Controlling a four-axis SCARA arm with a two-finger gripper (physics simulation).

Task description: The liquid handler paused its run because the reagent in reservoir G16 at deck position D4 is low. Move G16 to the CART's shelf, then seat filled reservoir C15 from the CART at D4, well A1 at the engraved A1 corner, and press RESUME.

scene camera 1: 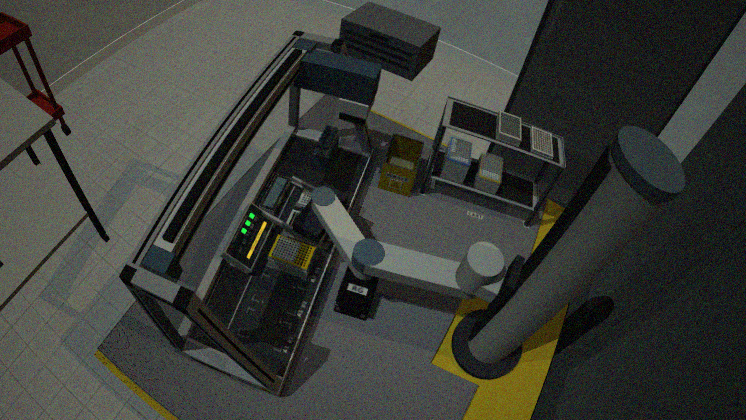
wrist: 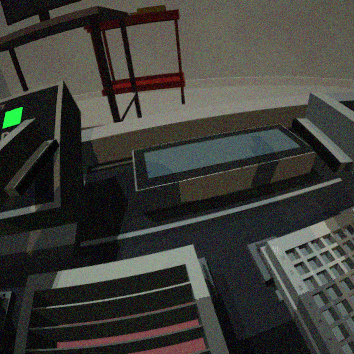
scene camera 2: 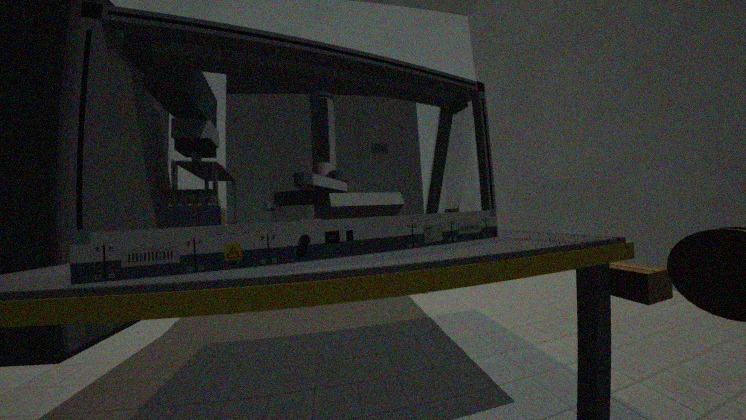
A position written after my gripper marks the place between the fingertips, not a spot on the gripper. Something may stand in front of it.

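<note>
There's a reservoir [wrist: 163, 295] that I can see, and I can see my gripper [scene camera 1: 277, 195] as well.
</note>
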